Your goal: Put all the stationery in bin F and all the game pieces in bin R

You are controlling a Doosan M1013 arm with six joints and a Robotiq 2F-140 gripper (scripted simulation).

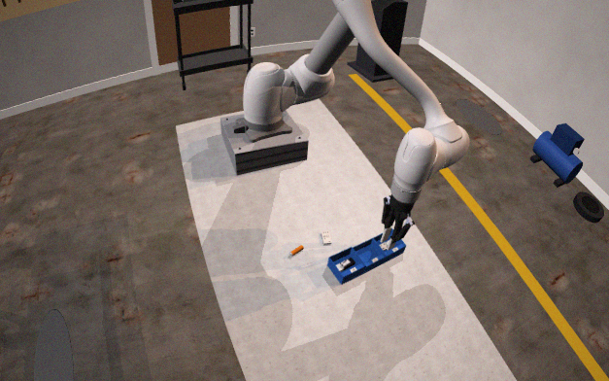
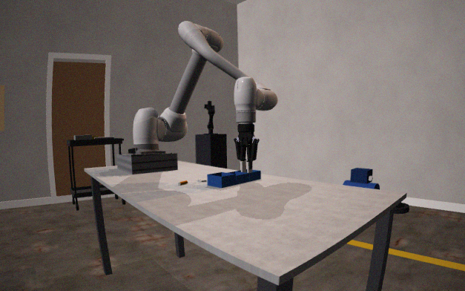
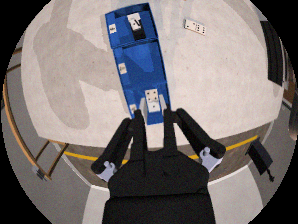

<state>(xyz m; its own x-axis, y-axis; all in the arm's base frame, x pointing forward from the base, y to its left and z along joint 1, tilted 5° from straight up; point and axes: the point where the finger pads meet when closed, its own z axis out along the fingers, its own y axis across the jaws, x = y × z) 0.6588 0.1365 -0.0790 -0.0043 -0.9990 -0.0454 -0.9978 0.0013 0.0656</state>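
Now: the white domino tile 40 mm below my hand. The rest, counted from my hand: orange cylinder: 120 mm behind, 270 mm to the right, 40 mm below; grey-white piece: 170 mm to the right, 20 mm below; black piece: 170 mm to the right, 40 mm below.
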